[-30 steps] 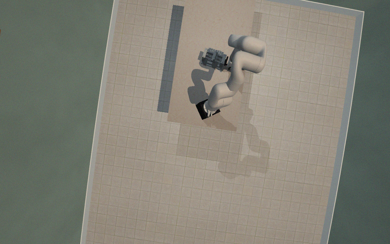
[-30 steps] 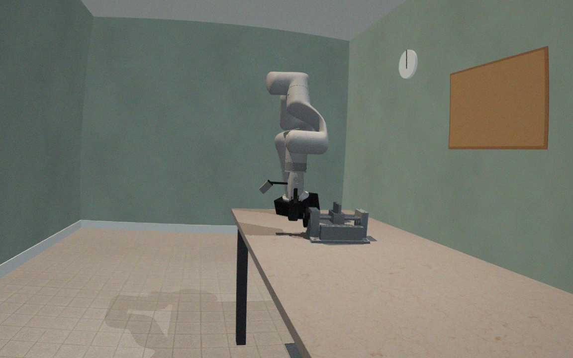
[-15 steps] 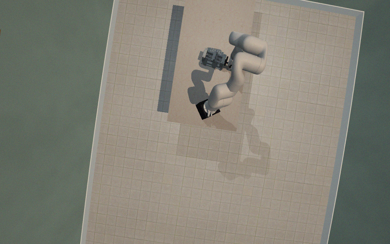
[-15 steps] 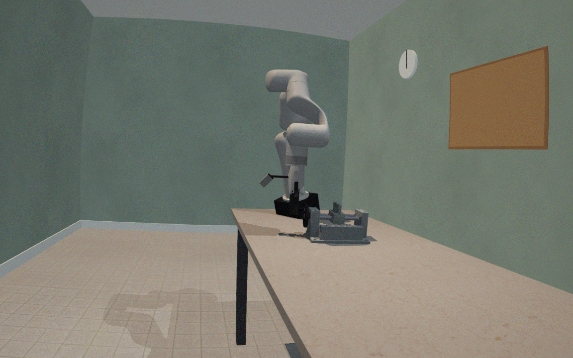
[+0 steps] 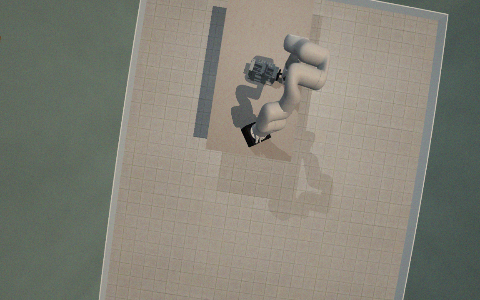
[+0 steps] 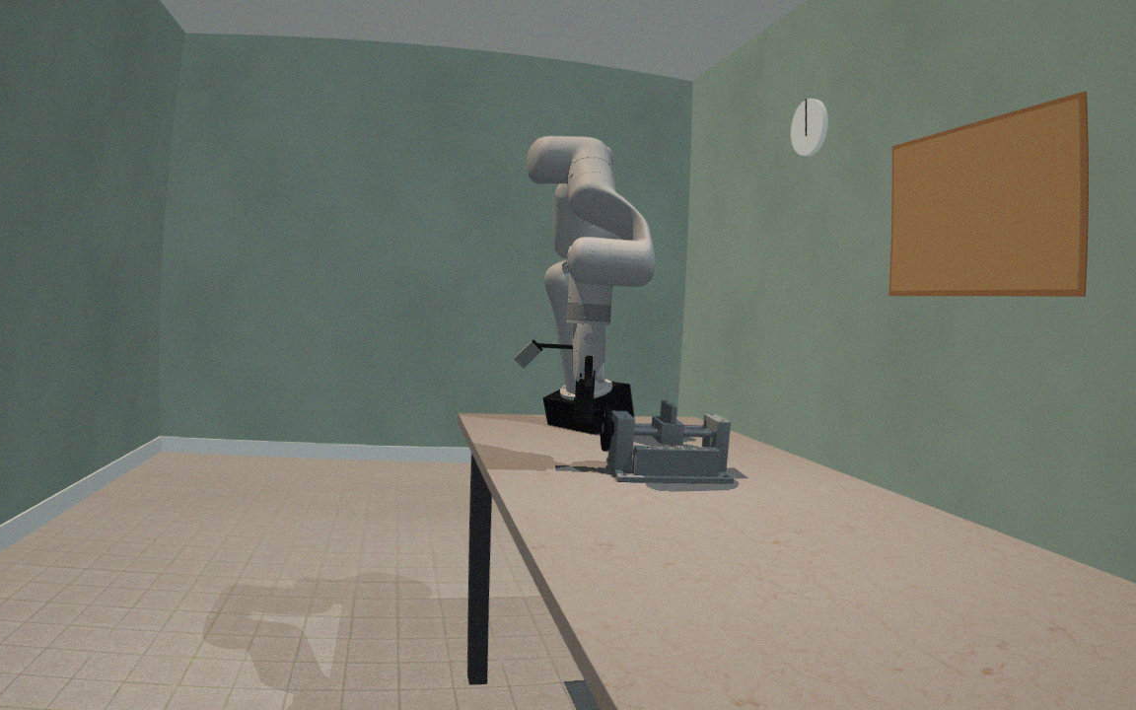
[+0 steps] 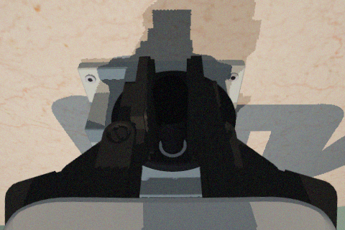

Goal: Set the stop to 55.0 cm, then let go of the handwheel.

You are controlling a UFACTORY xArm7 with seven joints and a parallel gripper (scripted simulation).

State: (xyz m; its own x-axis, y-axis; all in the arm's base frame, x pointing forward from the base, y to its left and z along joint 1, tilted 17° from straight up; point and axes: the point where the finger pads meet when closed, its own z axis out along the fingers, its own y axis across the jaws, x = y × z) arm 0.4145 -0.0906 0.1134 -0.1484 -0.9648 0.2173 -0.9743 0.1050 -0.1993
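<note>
My gripper is now 20 mm to the right of the black handwheel and 10 mm above it. Round my hand: crank handle (10 mm to the left); stop block (30 mm ahead, 150 mm to the left, 10 mm below).
</note>
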